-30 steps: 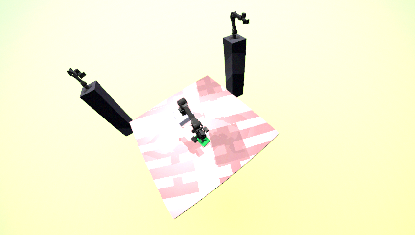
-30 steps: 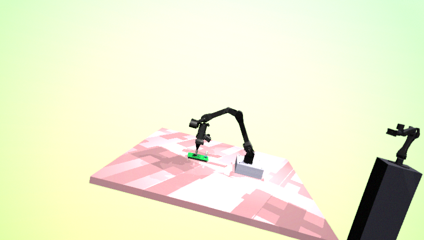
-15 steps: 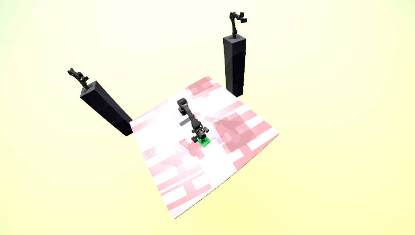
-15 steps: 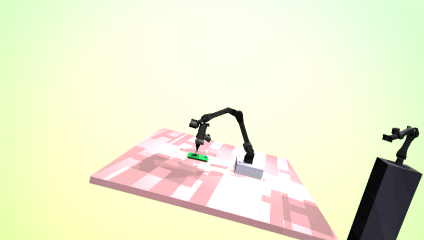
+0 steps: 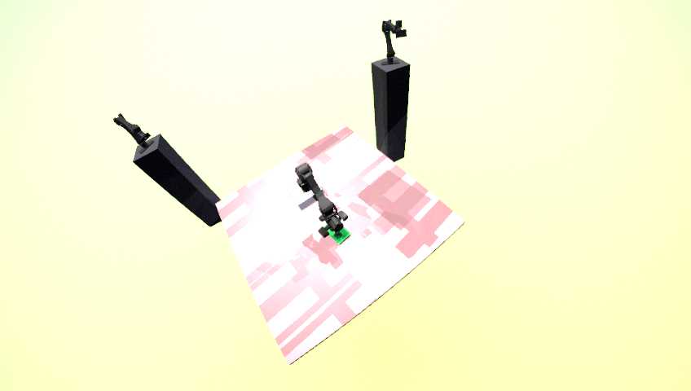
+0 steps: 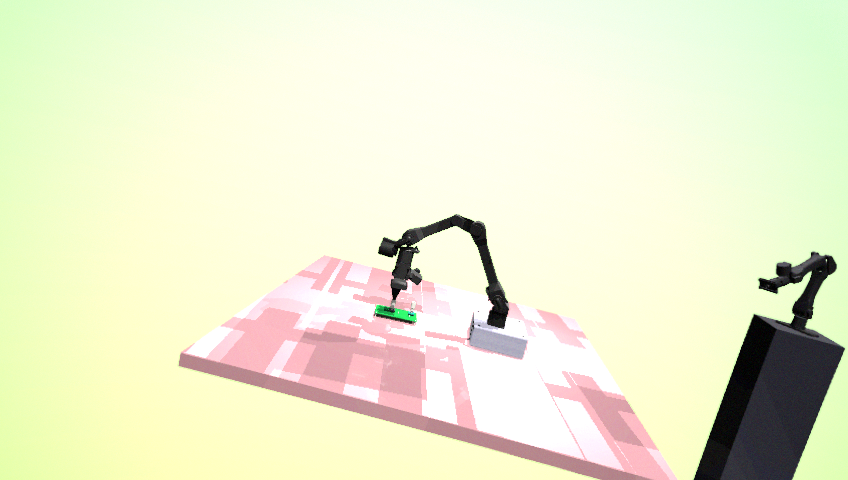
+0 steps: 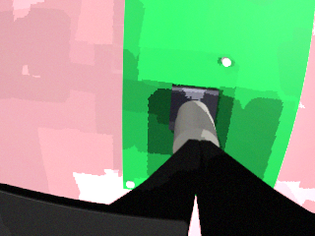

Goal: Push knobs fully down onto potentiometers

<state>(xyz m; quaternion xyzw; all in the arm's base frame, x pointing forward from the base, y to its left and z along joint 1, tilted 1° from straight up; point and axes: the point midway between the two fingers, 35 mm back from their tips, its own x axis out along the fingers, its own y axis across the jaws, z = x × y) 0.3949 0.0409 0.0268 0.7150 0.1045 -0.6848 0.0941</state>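
Right now the knob is 20 mm below my gripper tip.
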